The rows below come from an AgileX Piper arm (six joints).
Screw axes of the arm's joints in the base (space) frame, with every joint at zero. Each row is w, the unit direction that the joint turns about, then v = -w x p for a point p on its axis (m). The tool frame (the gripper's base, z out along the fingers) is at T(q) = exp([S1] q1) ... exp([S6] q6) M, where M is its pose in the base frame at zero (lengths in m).
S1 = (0, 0, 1, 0, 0, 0)
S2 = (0, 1, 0, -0.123, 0, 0)
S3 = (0, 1, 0, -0.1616, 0, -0.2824)
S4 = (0.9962, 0, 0.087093, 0, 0.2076, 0)
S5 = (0, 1, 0, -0.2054, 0, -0.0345)
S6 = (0.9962, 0, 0.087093, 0, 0.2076, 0)
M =
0.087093 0 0.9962 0.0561
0 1 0 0
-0.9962 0 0.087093 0.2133
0 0 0 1
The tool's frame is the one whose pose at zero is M.
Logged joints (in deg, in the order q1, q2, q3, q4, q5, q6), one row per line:
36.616 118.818 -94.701 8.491 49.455 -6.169
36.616 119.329 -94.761 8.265 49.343 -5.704
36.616 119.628 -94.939 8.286 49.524 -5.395
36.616 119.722 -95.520 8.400 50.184 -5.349
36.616 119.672 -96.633 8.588 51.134 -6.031
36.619 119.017 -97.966 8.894 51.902 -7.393
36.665 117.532 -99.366 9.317 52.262 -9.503
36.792 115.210 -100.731 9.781 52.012 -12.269
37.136 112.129 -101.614 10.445 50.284 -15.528
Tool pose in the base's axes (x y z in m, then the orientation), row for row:
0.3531 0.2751 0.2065 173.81 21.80 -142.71
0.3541 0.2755 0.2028 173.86 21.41 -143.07
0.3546 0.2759 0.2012 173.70 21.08 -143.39
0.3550 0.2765 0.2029 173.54 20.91 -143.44
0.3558 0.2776 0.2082 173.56 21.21 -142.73
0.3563 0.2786 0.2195 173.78 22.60 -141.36
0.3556 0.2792 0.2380 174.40 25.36 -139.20
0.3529 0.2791 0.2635 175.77 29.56 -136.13
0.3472 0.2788 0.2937 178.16 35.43 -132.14
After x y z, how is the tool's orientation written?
As angles about the fixed x, y, z axes (roll, pitch, yaw), in degrees.
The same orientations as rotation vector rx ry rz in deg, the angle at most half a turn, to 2 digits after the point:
-52.84 151.38 18.09
-52.44 151.89 17.79
-52.13 152.34 17.82
-52.16 152.54 17.97
-53.04 151.98 18.21
-54.46 150.10 18.74
-56.35 146.56 19.51
-58.48 141.24 20.30
-60.28 133.99 21.19

